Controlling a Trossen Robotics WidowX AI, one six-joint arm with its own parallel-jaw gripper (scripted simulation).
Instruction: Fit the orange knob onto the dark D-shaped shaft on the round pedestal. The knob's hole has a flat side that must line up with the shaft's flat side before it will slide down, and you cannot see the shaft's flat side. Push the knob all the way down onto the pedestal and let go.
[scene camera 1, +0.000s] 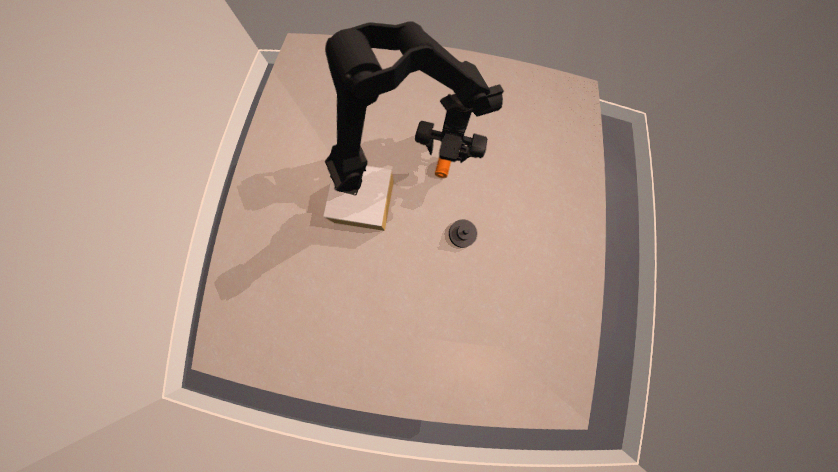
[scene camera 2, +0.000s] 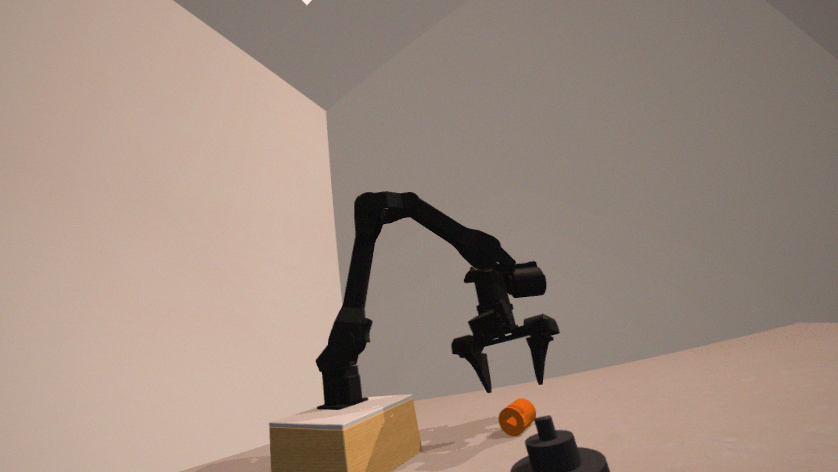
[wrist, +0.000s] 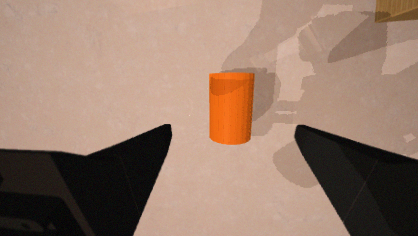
Observation:
My gripper (scene camera 2: 514, 389) is open, with nothing in its grasp. Further things: an orange knob (scene camera 2: 516, 417).
The orange knob also shows in the wrist view (wrist: 231, 95). My gripper also shows in scene camera 1 (scene camera 1: 446, 157) and in the wrist view (wrist: 232, 130).

